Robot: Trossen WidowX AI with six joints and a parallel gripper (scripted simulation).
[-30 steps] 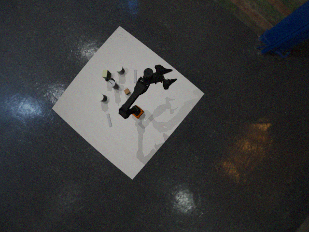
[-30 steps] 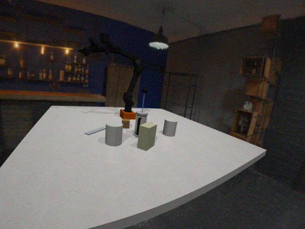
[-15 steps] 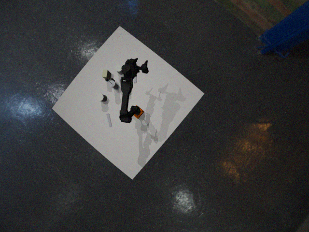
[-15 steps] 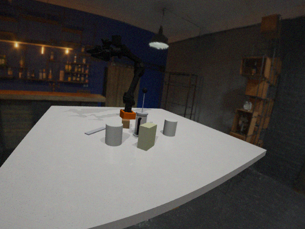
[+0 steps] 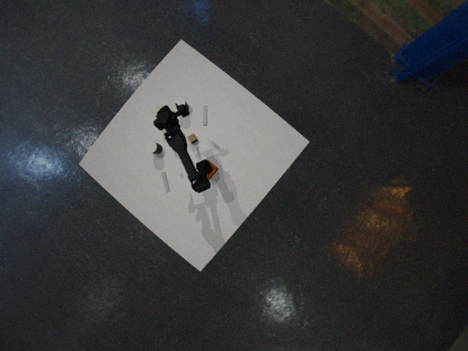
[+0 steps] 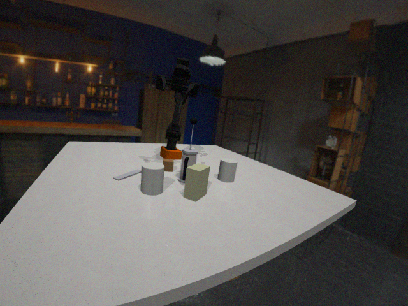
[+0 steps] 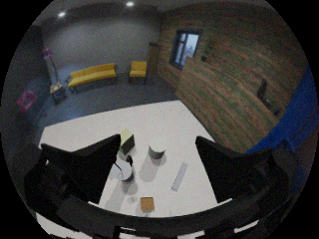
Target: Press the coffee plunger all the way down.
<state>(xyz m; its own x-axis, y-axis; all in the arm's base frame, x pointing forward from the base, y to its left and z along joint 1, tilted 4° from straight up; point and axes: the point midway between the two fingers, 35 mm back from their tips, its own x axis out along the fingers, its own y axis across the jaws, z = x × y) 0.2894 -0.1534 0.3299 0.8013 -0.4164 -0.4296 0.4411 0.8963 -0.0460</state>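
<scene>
My gripper tip is now 5 cm short of the coffee press, 7 cm to the right of it and 24 cm above it. From my gripper tip the other things lie so: tan cube (10 cm behind, 5 cm to the left, 34 cm below).
</scene>
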